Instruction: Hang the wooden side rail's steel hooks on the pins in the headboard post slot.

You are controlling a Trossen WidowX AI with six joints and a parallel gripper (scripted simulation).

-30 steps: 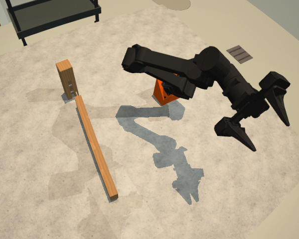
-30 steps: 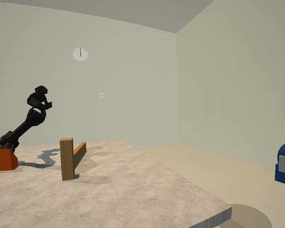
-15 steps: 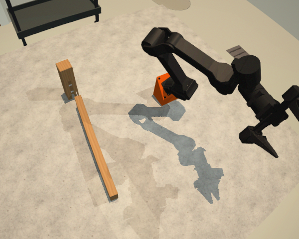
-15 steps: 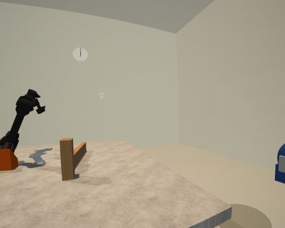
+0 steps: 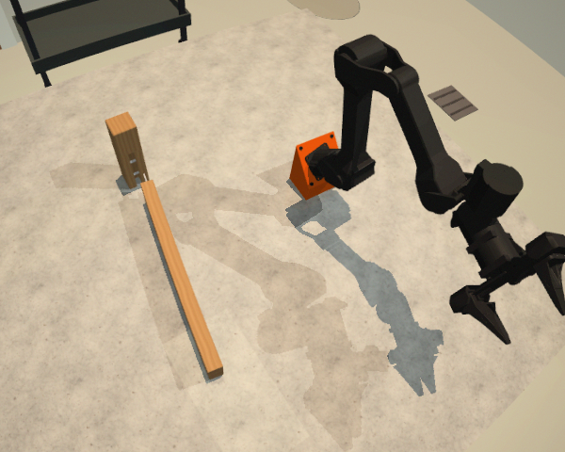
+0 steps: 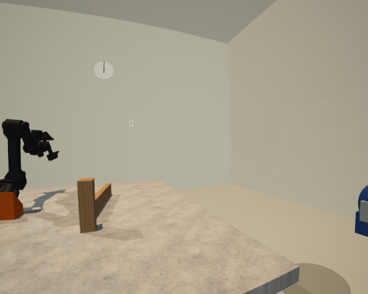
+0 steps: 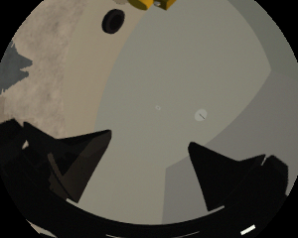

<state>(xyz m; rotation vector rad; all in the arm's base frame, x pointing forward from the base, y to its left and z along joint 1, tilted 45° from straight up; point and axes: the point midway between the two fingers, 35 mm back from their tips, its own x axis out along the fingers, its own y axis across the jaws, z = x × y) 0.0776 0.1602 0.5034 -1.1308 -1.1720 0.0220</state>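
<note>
Right now my gripper tip is 20 cm short of the wooden headboard post, 76 cm to the left of it and 22 cm above it.
</note>
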